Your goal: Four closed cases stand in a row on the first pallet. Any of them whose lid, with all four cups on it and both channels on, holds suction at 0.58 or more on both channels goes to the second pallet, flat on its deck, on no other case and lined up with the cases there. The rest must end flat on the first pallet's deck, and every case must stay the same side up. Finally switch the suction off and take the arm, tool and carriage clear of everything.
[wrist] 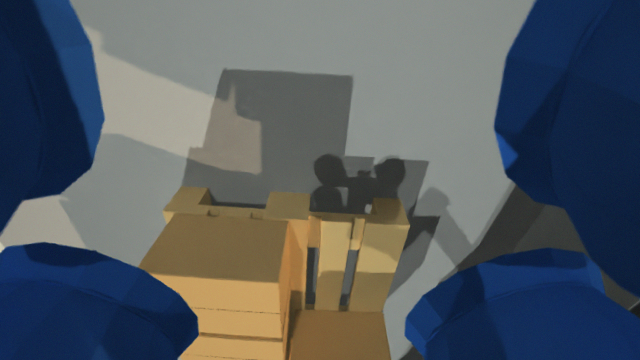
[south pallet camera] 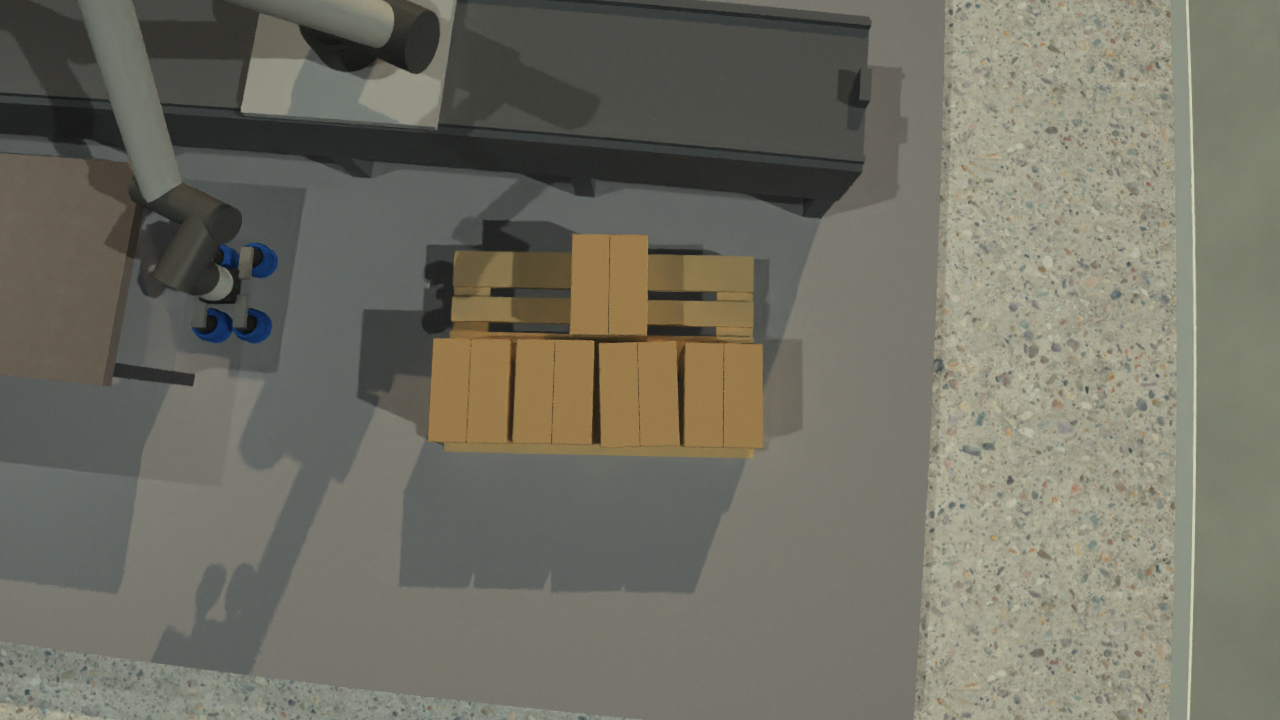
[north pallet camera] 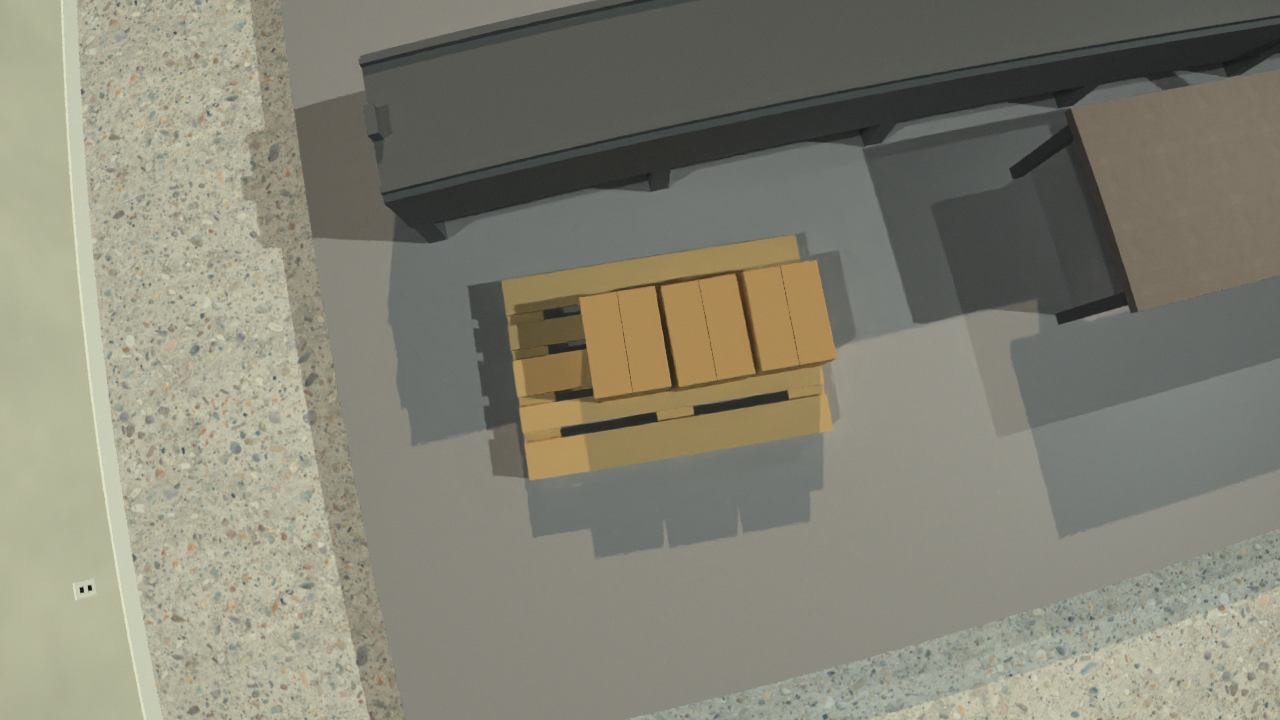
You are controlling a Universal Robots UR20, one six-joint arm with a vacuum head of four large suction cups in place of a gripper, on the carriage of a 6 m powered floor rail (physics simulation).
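Places are measured from the arm's base along level axes (x back, y down, z right), in centimetres.
Pixels of known places: hand, its tool point: (wrist: 302, 230).
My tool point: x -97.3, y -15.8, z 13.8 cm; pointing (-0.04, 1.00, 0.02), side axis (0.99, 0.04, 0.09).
Ahead of a thing's pixels: the offset from my tool point to its top centre. Level surfaces: height alone.
Three closed cases (north pallet camera: 625, 342) (north pallet camera: 707, 331) (north pallet camera: 788, 316) stand flat in a row on the north pallet (north pallet camera: 554, 456), whose left end is bare. On the south pallet (south pallet camera: 698, 273) (wrist: 377, 290), several closed cases @[dx -21.3, dy +35.0, dz -67.2 cm] (south pallet camera: 469, 390) @[dx -18.8, dy +35.0, dz -97.4 cm] (south pallet camera: 553, 391) @[dx -14.4, dy +35.0, dz -157.8 cm] (south pallet camera: 723, 394) form a front row. The third case from the left (south pallet camera: 639, 394) is turned slightly against its neighbours. One more case @[dx +21.8, dy +35.0, dz -113.3 cm] (south pallet camera: 609, 284) (wrist: 337, 332) stands behind the row. My suction head (south pallet camera: 234, 293) (wrist: 305, 200) carries no case. It hangs left of the south pallet, with its blue cups free.
The dark rail (north pallet camera: 626, 116) (south pallet camera: 698, 89) runs behind both pallets. The pale carriage (south pallet camera: 358, 100) is at the top of the south view, with the arm (south pallet camera: 134, 98) reaching down left. A brown table @[dy +19.9 cm] (north pallet camera: 1190, 197) (south pallet camera: 53, 268) is close beside the head. Speckled strips (north pallet camera: 187, 358) (south pallet camera: 1056, 358) border the floor.
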